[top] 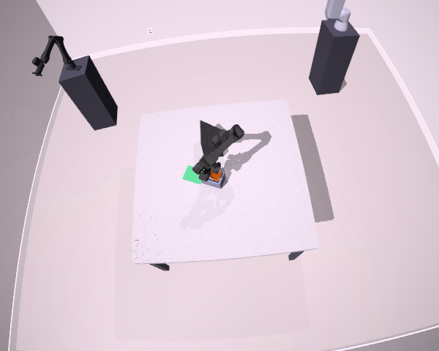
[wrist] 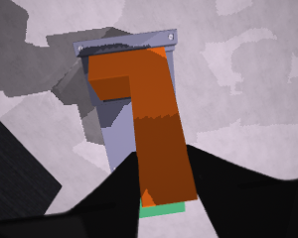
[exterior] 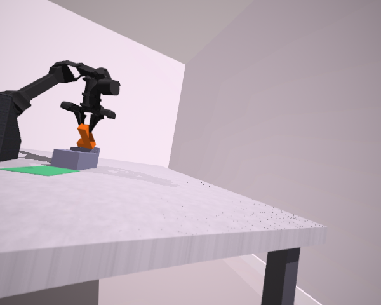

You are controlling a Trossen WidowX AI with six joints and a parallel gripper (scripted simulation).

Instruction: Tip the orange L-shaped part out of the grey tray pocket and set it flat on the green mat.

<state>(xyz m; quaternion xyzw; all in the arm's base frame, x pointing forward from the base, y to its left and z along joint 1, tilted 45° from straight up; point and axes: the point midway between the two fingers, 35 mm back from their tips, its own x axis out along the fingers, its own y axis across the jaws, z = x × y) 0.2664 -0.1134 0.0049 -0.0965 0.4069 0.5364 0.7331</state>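
Right now my gripper tip is 8 cm past the green mat, 12 cm to the left of it and 16 cm above it. Round my gripper tip: orange L-shaped part: 3 cm to the left, 3 cm below.
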